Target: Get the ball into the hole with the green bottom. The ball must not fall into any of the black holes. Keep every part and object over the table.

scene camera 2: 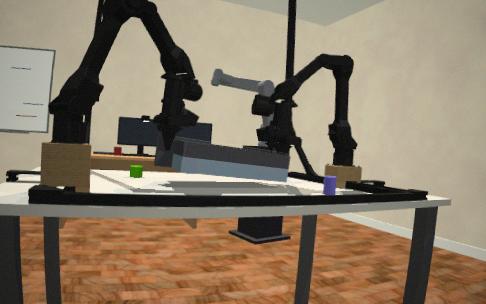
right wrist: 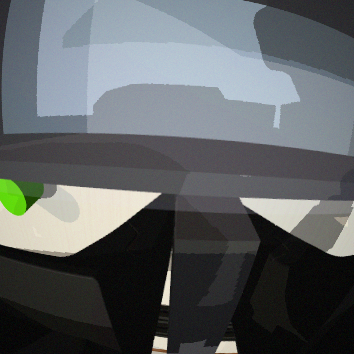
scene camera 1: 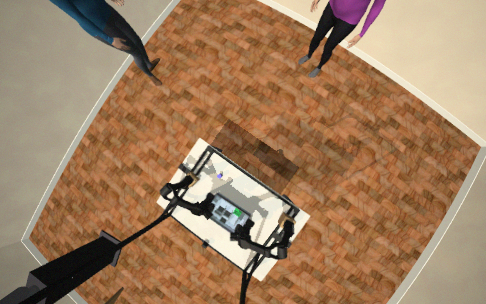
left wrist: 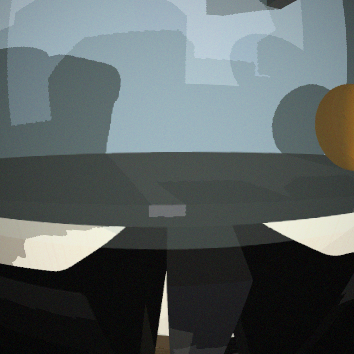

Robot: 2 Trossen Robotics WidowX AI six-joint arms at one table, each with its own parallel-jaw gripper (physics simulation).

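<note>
A grey-walled maze box (scene camera 1: pixel 229 205) (scene camera 2: pixel 235 169) with a light blue floor is held above the table. In scene camera 2 its left end looks slightly higher. My left gripper (scene camera 1: pixel 210 210) (scene camera 2: pixel 274 146) is shut on one end wall, my right gripper (scene camera 1: pixel 242 232) (scene camera 2: pixel 169 144) on the opposite one. The green-bottomed hole (scene camera 1: pixel 237 212) shows in scene camera 1, with dark holes beside it. The orange ball (left wrist: pixel 337 127) is inside the box, partly cut off at the right edge of the left wrist view, close to the wall that the left gripper holds. The ball cannot be made out in scene camera 1.
A purple cylinder (scene camera 1: pixel 220 175) (scene camera 2: pixel 329 185) and a green cylinder (scene camera 2: pixel 136 171) (right wrist: pixel 14 197) stand on the white table (scene camera 1: pixel 200 146) (scene camera 2: pixel 390 204). Black rails (scene camera 2: pixel 225 200) run along the table edges. Two people stand on the floor away from the table.
</note>
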